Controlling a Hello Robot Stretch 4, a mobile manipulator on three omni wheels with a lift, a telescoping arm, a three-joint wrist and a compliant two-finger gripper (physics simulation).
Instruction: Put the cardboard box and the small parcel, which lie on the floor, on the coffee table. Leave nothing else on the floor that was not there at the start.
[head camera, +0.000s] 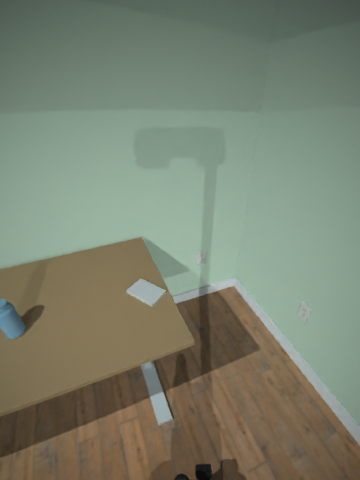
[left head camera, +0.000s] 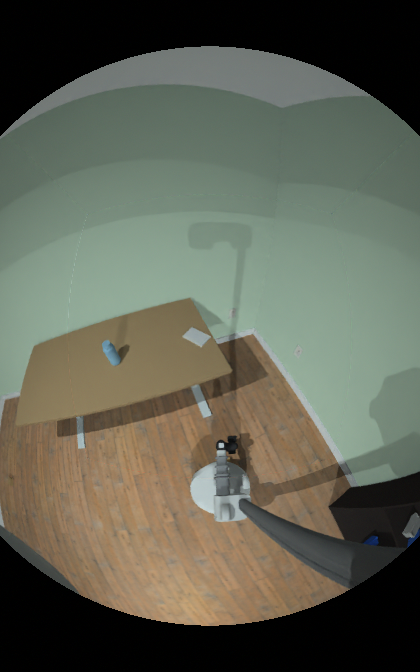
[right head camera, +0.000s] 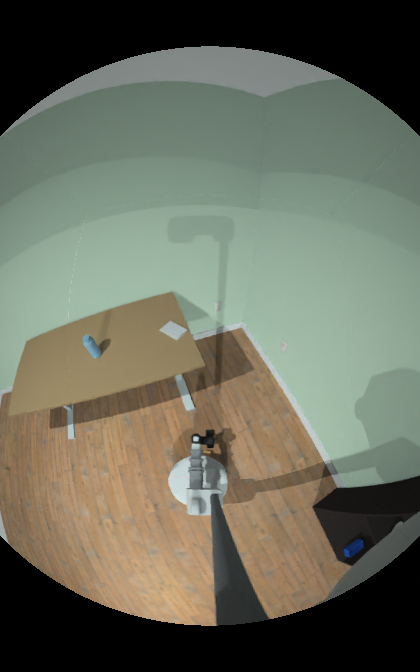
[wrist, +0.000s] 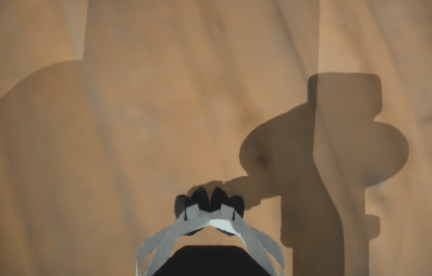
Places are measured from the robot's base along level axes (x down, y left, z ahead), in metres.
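Where they show: gripper, between the fingertips: (wrist: 209, 202).
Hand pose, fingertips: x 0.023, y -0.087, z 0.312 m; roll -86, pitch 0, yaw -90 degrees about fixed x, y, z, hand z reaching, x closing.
After its pixels a point has its place.
My gripper (left head camera: 232, 444) (right head camera: 210, 438) (wrist: 209, 202) @[x 0.023, y -0.087, z 0.312 m] points down over the wooden floor in front of my base. In the wrist view its two dark fingertips are together, with nothing seen between them. A small tan piece (right head camera: 206, 452) shows beside the gripper and arm in the right head view, mostly hidden; I cannot tell whether it is the cardboard box or the small parcel. It does not show in the wrist view. A tan-topped table (head camera: 85, 345) @[x -0.693, y 0.344, z 0.634 m] (left head camera: 150, 375) (right head camera: 130, 365) stands against the back wall; I cannot tell whether it is the coffee table.
A blue bottle (head camera: 11, 320) @[x -0.791, y 0.606, z 0.676 m] (left head camera: 111, 353) (right head camera: 92, 346) and a white flat item (head camera: 146, 292) @[x -0.702, y 0.137, z 0.887 m] (left head camera: 196, 337) (right head camera: 173, 330) are on the tan-topped table. Dark furniture (left head camera: 357, 515) (right head camera: 340, 525) with a blue object (right head camera: 354, 548) stands at the lower right. Walls meet in a corner beyond the table.
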